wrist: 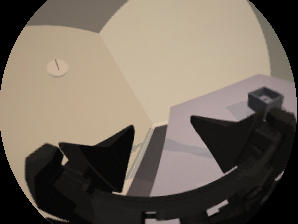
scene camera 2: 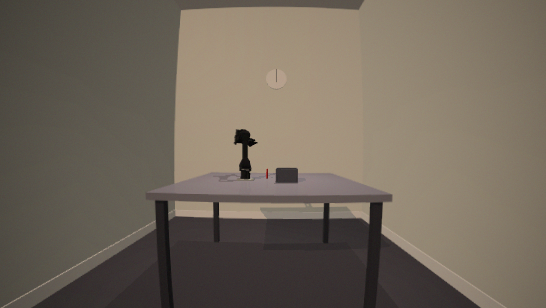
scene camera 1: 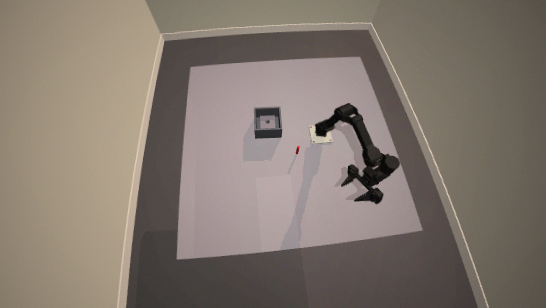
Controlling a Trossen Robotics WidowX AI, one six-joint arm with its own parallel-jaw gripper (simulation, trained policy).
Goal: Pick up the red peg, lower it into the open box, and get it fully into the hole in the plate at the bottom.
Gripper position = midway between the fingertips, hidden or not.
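Note:
My gripper [scene camera 1: 347, 193] [wrist: 163, 123] is visible in both views.

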